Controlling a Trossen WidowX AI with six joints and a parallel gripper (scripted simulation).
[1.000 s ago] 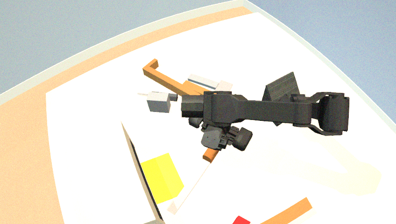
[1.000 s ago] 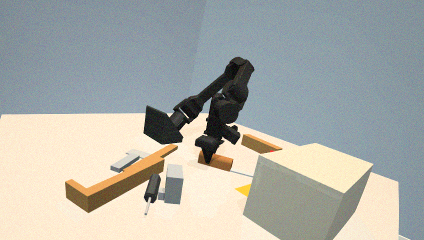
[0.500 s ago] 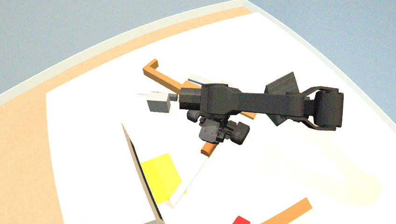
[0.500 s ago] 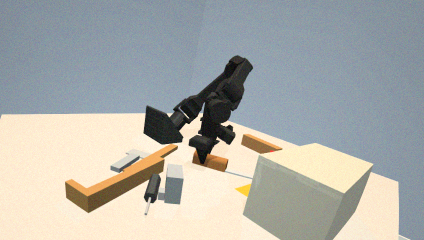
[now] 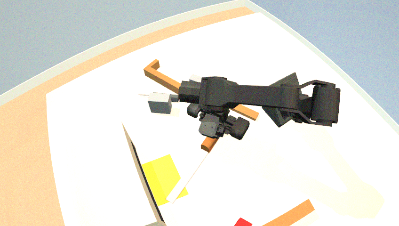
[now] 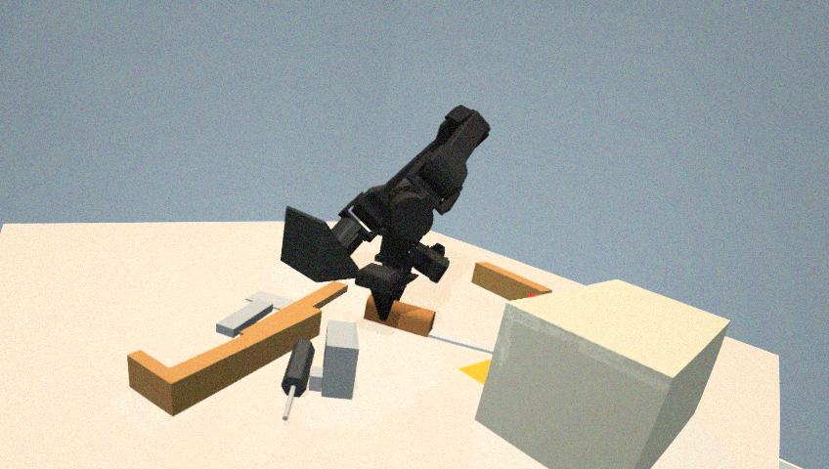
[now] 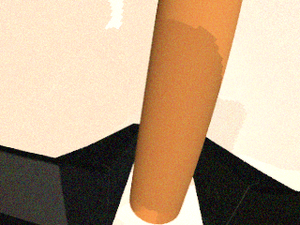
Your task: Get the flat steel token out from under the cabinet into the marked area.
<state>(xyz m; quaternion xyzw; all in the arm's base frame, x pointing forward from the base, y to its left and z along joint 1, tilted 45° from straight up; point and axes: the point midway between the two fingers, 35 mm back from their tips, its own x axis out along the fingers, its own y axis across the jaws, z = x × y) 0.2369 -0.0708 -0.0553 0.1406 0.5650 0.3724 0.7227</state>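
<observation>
My gripper tip is 9 cm past the long orange bar and 10 cm to the left of it. From my gripper tip the other things lie so: dark-handled pin tool (9 cm ahead, 26 cm to the right); then small grey cube (9 cm ahead, 23 cm to the right); then grey block (10 cm ahead, 20 cm to the right, 2 cm above).
</observation>
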